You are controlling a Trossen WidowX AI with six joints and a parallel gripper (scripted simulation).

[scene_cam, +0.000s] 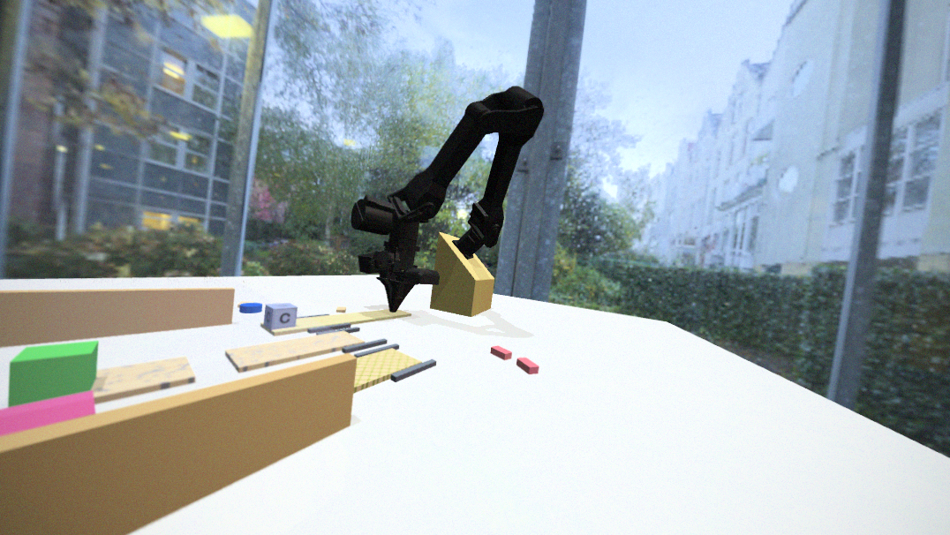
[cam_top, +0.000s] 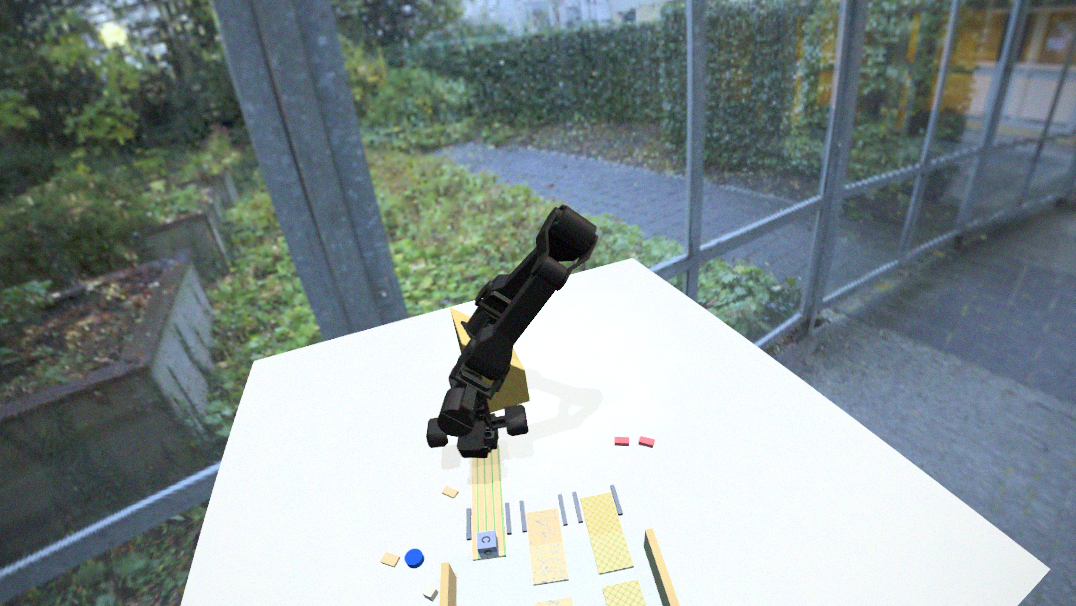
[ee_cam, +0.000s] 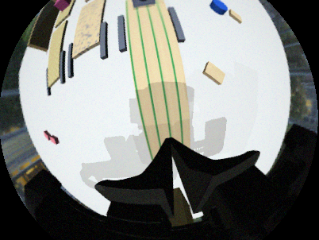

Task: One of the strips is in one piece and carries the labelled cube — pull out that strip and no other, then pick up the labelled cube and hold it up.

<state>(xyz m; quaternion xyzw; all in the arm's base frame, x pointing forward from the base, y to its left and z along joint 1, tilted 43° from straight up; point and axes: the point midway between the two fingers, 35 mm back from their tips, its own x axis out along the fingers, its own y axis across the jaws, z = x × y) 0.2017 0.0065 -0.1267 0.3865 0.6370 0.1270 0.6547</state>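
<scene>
The grey cube marked c lies 190 mm ahead of my gripper tip, 70 mm to the right of it and 20 mm above it. The rest, counted from my gripper tip: blue disc: 190 mm to the right, 150 mm ahead.
</scene>
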